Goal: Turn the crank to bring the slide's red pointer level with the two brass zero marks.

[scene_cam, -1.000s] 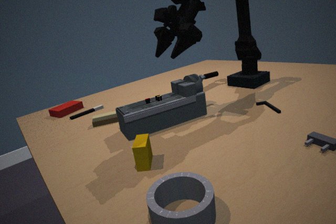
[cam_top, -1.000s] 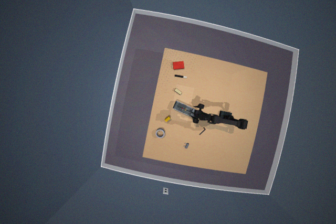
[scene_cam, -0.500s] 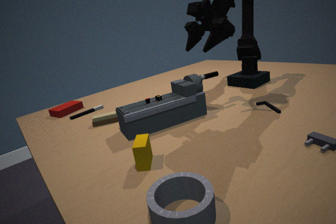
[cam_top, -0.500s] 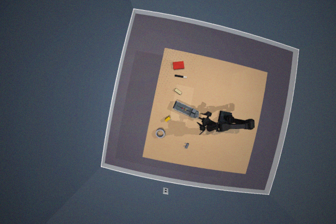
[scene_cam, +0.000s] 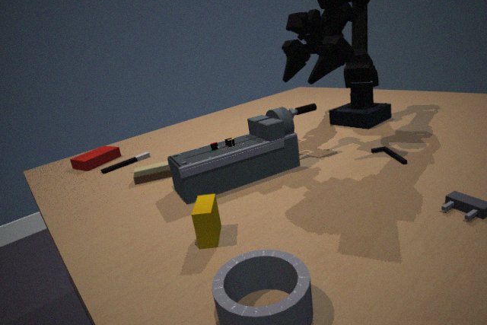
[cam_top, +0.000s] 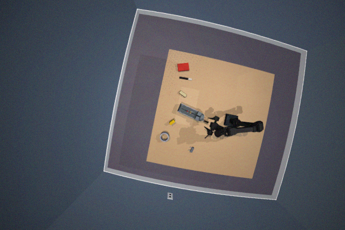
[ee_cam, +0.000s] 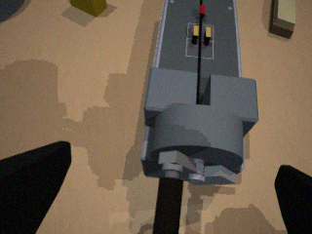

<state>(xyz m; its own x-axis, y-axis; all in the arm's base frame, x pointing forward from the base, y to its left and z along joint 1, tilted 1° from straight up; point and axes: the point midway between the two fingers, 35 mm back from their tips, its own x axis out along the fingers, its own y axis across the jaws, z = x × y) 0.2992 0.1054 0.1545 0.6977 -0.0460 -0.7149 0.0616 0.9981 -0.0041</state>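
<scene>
Now: gripper tip 20 mm past the black crank handle and 60 mm above it. The rest, counted from my gripper tip: black hex key: 130 mm behind, 120 mm to the left, 170 mm below; red pointer: 200 mm ahead, 30 mm to the right, 90 mm below; yellow block: 300 mm ahead, 140 mm to the left, 150 mm below.
</scene>
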